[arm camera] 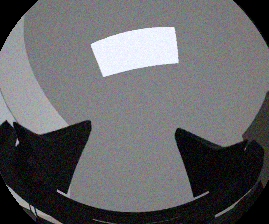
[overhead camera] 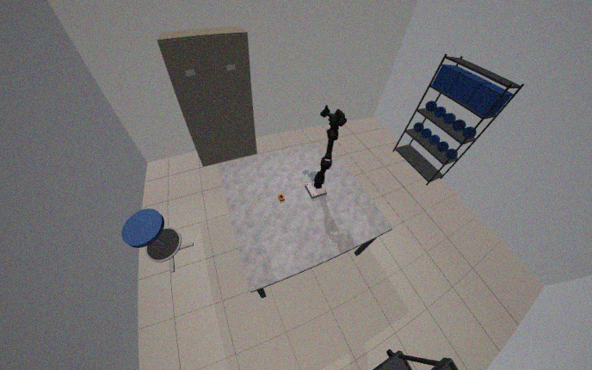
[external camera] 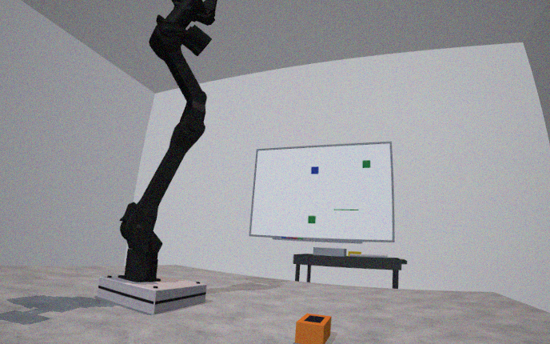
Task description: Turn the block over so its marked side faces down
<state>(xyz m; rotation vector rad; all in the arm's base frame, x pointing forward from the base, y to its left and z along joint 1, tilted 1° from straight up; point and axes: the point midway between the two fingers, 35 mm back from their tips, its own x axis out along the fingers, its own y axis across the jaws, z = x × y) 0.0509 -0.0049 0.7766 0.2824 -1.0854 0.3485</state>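
Right now my gripper tip is 830 mm above the orange block, 320 mm short of it and 20 mm to the right of it.
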